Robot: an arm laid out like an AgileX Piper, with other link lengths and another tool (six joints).
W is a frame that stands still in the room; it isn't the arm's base.
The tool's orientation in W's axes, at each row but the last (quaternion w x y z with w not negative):
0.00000, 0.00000, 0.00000, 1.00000
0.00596, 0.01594, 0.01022, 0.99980
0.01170, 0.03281, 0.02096, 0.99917
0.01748, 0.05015, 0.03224, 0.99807
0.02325, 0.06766, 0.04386, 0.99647
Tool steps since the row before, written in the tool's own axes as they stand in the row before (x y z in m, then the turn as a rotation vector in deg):
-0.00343, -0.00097, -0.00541, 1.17, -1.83, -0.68
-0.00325, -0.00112, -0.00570, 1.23, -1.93, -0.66
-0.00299, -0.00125, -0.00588, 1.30, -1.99, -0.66
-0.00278, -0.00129, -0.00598, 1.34, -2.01, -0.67
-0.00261, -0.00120, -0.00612, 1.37, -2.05, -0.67
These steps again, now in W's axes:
0.00343, 0.00097, -0.00541, -1.17, 1.83, -0.68
0.00308, 0.00096, -0.00582, -1.23, 1.93, -0.66
0.00262, 0.00093, -0.00611, -1.30, 1.99, -0.66
0.00220, 0.00081, -0.00630, -1.34, 2.01, -0.67
0.00179, 0.00054, -0.00650, -1.36, 2.06, -0.66

